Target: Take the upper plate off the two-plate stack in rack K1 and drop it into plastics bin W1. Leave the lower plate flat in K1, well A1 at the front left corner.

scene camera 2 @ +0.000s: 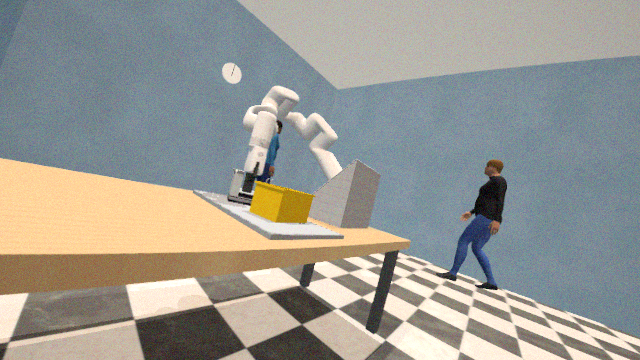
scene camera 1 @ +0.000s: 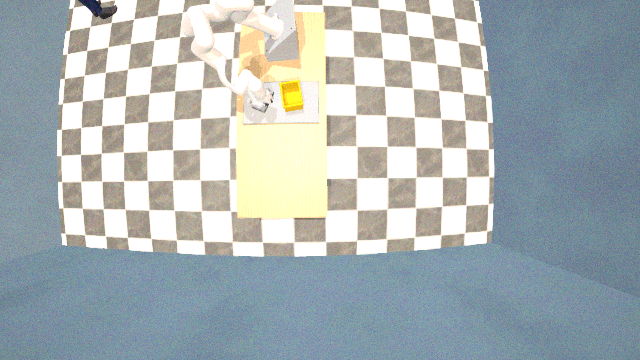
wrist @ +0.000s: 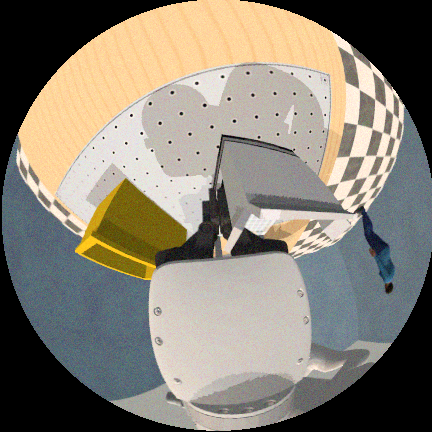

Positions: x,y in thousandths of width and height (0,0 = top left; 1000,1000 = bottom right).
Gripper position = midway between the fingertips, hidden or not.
Observation:
In view: the gripper (scene camera 2: 385,535).
The gripper shows as well in the wrist view (wrist: 499,457).

